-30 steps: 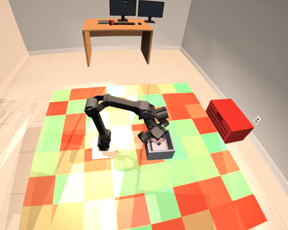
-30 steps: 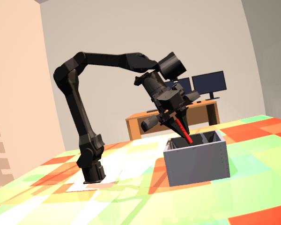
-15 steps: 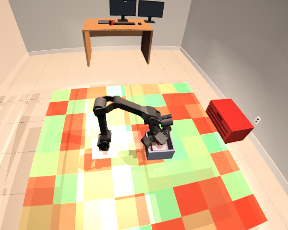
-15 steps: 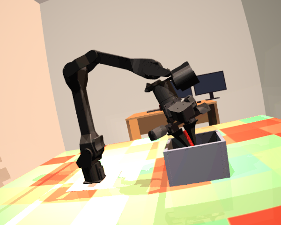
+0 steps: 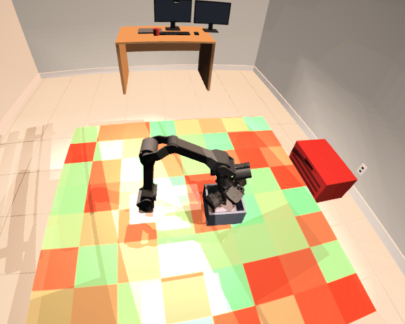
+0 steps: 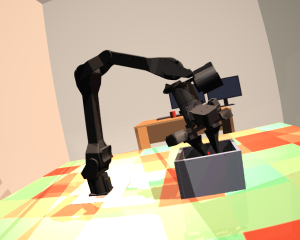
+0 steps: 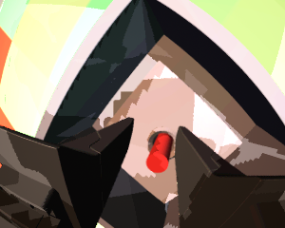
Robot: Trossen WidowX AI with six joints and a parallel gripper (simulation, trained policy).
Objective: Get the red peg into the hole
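The red peg is 10 mm behind my gripper tip, 10 mm to the left of it and 30 mm below it. Round my gripper tip: pale plate 10 mm behind, 10 mm to the left, 30 mm below; box 10 mm behind, 10 mm to the left, 50 mm below.
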